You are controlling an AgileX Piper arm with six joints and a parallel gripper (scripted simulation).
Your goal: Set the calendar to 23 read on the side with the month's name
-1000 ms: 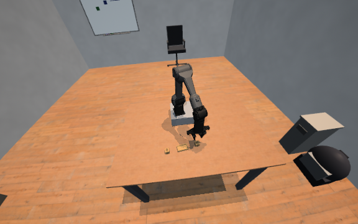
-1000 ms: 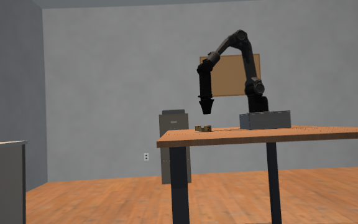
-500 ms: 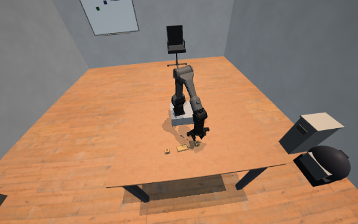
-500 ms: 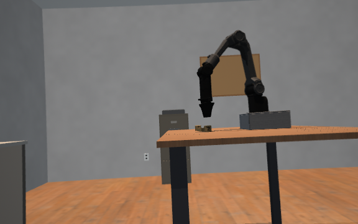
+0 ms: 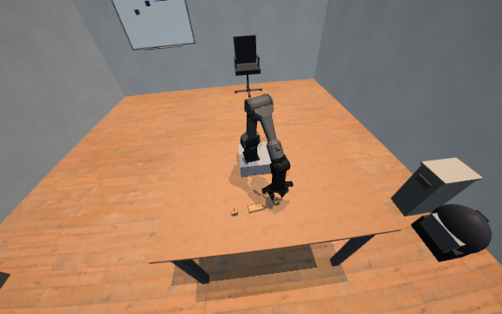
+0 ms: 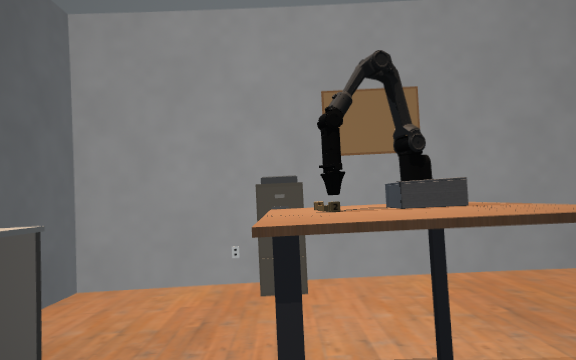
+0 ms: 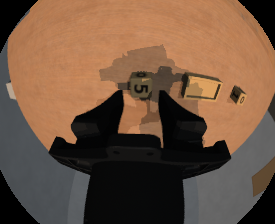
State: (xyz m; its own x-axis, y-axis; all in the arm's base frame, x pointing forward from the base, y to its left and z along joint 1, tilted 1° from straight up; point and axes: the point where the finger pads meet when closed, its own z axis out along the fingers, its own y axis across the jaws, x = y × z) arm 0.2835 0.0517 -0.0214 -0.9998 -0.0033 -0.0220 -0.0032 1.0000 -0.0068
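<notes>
Now: hand 11 cm to the left of the tan calendar tray and 5 cm above it. From my hand the other things lie so: tan calendar cube (22 cm to the right, 4 cm below).
</notes>
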